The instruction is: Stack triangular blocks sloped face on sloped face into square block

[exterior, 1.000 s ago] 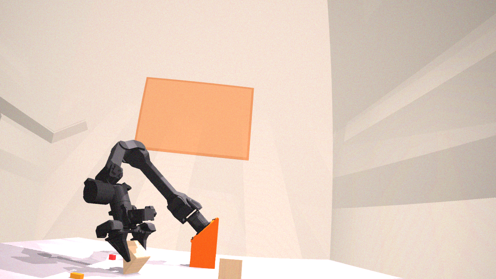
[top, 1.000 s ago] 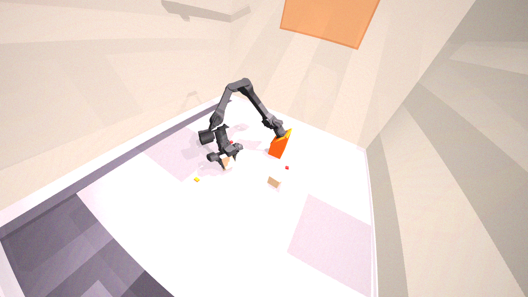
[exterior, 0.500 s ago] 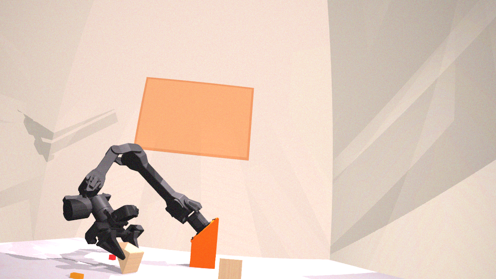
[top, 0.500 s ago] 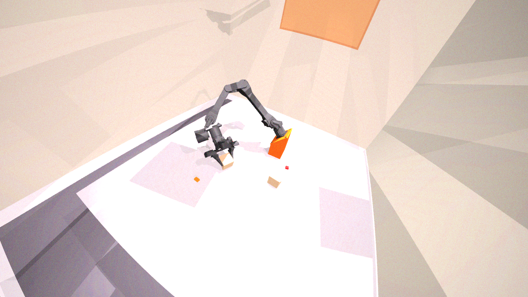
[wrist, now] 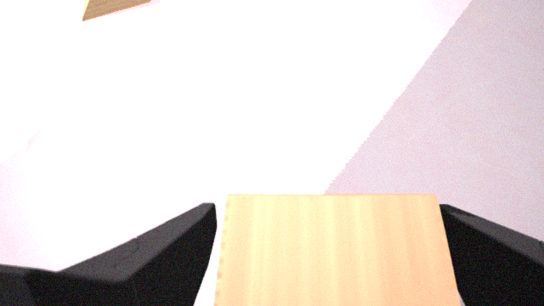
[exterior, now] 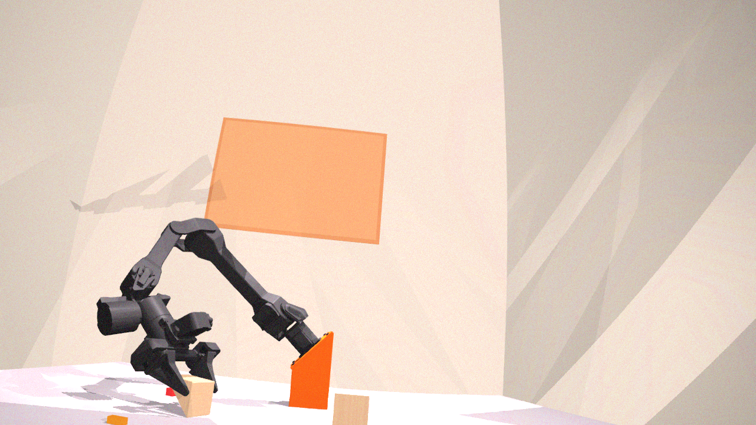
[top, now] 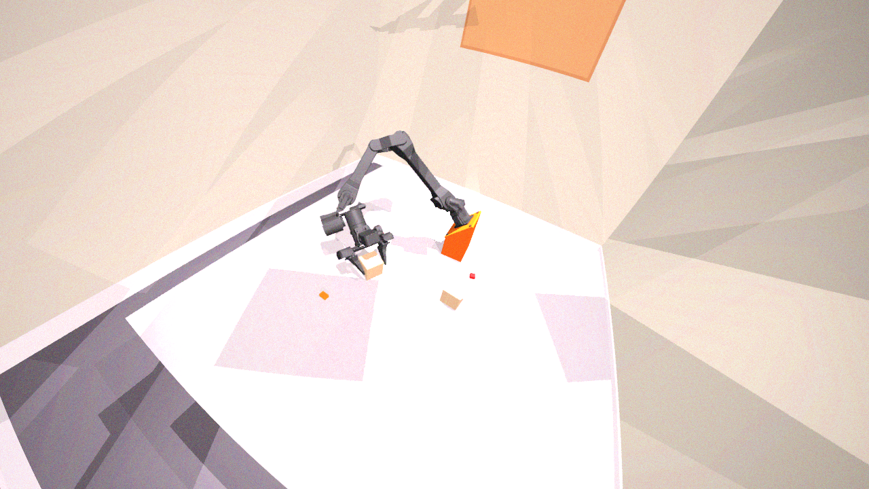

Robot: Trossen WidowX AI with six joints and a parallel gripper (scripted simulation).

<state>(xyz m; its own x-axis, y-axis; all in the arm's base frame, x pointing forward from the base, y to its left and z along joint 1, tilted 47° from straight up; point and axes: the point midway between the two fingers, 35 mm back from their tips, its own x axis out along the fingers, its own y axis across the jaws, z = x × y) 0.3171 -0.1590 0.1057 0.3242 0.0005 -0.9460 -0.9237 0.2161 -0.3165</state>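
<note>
The tan wooden triangular block is 10 mm to the right of my gripper tip and 10 mm behind it. From my gripper tip the other things lie so: small orange-yellow cube (150 mm ahead, 80 mm to the right, 40 mm below).
</note>
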